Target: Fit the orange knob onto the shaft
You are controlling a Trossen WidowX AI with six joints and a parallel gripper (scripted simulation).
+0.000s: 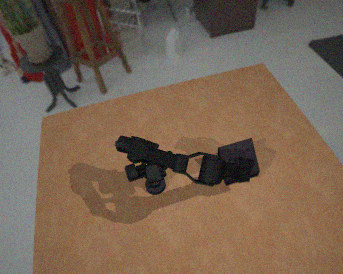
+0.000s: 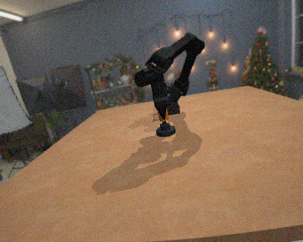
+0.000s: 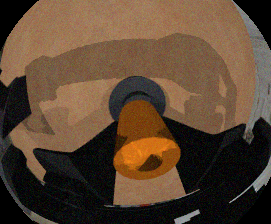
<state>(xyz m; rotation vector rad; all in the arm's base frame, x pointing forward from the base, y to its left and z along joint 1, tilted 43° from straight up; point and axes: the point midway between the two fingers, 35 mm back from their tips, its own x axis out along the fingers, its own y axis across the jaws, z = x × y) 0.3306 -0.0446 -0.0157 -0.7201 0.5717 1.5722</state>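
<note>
My gripper tip is now 2 cm below the orange knob. The rest, counted from my gripper tip: round pedestal: 4 cm below.
</note>
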